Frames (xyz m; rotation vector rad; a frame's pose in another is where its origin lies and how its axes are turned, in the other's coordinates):
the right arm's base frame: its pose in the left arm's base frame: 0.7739 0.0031 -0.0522 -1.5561 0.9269 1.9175
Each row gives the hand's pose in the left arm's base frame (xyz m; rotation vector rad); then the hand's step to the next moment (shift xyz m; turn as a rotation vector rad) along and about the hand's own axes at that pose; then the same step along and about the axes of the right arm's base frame.
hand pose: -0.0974 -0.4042 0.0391 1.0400 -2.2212 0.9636
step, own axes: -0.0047 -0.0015 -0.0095 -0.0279 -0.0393 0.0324
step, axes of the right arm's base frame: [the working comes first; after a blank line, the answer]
step, axes of the left arm's base frame: 0.0053 0.0087 0.0033 0.0432 -0.0304 -0.0240

-0.0047 -0.0089 0.0037 0.0149 -0.0170 -0.0535
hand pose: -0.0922 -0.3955 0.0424 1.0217 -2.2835 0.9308
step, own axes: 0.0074 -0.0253 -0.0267 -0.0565 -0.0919 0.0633
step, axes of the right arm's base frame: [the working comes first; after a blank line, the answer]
step, axes of the left arm's base frame: 0.0188 0.0038 0.0322 0.0975 -0.0660 -0.0422

-0.0357 -0.0101 -0.0053 0.0219 -0.0378 -0.1172
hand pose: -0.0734 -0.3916 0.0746 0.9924 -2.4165 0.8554
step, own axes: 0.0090 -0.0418 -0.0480 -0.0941 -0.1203 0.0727
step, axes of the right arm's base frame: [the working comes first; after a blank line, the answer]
step, axes of the left arm's base frame: 0.0302 0.0039 0.0566 0.1424 -0.0698 -0.0589

-0.0620 -0.0139 -0.0096 0.0283 -0.0718 -0.1505
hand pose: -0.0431 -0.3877 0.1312 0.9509 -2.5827 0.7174
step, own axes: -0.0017 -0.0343 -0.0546 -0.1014 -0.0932 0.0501
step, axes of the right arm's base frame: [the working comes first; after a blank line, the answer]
step, axes of the left arm's base frame: 0.0297 0.0082 0.0567 0.1319 -0.0359 -0.0528

-0.0621 -0.0162 -0.0061 0.0233 -0.0848 -0.1172
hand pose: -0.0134 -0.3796 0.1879 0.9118 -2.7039 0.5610
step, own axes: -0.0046 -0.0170 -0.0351 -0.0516 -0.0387 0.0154
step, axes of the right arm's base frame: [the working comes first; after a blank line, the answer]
step, axes of the left arm's base frame: 0.0175 0.0050 0.0348 0.0627 -0.0075 -0.0202

-0.0380 -0.0094 -0.0033 0.0060 -0.0455 -0.0479
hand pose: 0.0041 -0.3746 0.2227 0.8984 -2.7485 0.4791
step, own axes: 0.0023 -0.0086 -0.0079 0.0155 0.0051 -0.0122
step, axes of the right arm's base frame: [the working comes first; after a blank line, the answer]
step, axes of the left arm's base frame: 0.0041 -0.0049 0.0100 -0.0142 0.0001 0.0146

-0.0105 0.0020 -0.0052 -0.0111 0.0133 0.0107
